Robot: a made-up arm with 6 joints.
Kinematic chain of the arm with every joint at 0, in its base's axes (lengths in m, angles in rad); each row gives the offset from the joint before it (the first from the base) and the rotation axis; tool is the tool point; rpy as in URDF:
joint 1: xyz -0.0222 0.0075 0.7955 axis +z
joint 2: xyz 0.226 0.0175 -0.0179 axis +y
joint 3: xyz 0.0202 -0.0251 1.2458 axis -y
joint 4: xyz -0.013 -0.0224 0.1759 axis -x
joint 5: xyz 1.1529 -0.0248 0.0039 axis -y
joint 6: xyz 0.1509 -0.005 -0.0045 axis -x
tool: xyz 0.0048 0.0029 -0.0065 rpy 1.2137 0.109 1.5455
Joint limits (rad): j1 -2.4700..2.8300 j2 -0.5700..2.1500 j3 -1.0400..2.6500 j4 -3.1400..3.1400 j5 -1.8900..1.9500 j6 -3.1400..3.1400
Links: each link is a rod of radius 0.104 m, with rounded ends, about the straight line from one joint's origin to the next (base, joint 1, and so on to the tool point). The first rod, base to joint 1, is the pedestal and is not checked.
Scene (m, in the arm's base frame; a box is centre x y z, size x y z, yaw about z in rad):
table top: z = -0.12
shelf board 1: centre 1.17 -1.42 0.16 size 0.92 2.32 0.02 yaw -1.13
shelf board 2: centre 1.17 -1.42 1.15 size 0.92 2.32 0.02 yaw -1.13
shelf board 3: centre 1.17 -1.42 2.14 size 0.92 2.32 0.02 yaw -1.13
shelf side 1: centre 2.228 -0.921 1.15 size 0.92 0.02 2 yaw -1.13
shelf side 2: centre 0.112 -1.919 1.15 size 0.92 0.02 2 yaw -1.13
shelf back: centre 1.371 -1.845 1.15 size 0.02 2.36 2 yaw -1.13
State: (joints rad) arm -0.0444 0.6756 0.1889 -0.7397 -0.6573 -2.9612
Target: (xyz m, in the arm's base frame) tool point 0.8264 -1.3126 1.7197
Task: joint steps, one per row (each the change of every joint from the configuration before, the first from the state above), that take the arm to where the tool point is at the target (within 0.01 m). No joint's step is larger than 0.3 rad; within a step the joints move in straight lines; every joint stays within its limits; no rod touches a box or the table.
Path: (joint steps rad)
1: -0.0891 -0.1388 -0.1978 0.2047 0.0573 0.0025
2: -0.0891 -0.1387 -0.1978 0.2047 0.0574 0.0025
3: -0.0891 -0.1388 -0.1977 0.2047 0.0573 0.0025
4: -0.2304 -0.0601 0.0603 -0.1806 -0.0792 -0.0044
5: -0.2305 -0.0602 0.0604 -0.1807 -0.0793 -0.0044
6: -0.2304 -0.0601 0.0603 -0.1806 -0.0792 -0.0044

